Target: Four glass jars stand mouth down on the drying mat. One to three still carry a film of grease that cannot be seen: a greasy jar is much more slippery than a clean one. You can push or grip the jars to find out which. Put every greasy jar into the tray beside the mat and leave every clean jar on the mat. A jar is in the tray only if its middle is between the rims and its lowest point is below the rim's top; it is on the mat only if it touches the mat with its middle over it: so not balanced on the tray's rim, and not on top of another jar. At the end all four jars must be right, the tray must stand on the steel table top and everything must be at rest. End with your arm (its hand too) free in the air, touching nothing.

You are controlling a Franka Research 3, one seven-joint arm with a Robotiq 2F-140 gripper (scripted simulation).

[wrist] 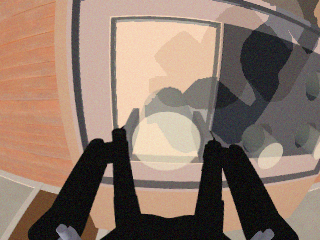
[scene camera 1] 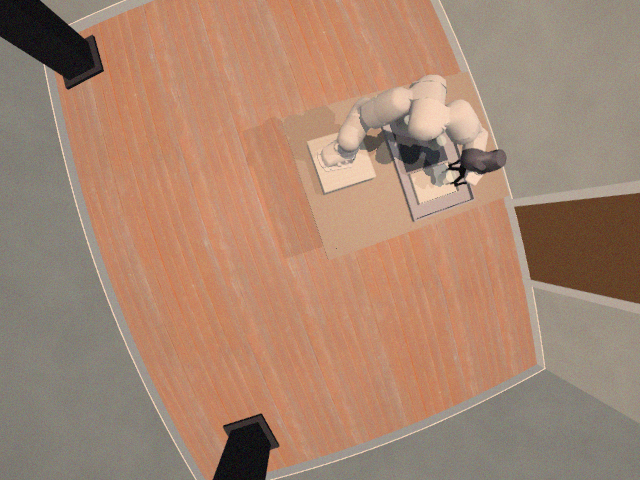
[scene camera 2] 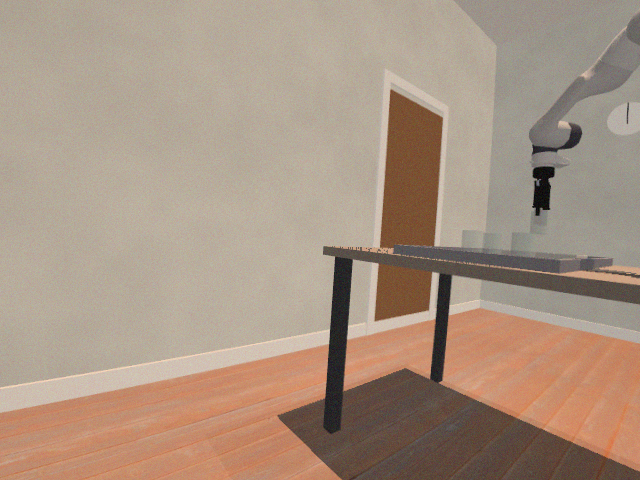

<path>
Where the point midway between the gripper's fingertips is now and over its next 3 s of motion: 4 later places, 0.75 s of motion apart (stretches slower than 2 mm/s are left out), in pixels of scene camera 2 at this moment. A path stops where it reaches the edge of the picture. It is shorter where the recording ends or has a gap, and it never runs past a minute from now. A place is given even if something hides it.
My gripper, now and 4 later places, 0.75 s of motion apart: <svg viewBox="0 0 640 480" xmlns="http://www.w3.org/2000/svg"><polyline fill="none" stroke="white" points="540,225 539,238 538,244 538,249 537,242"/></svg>
</path>
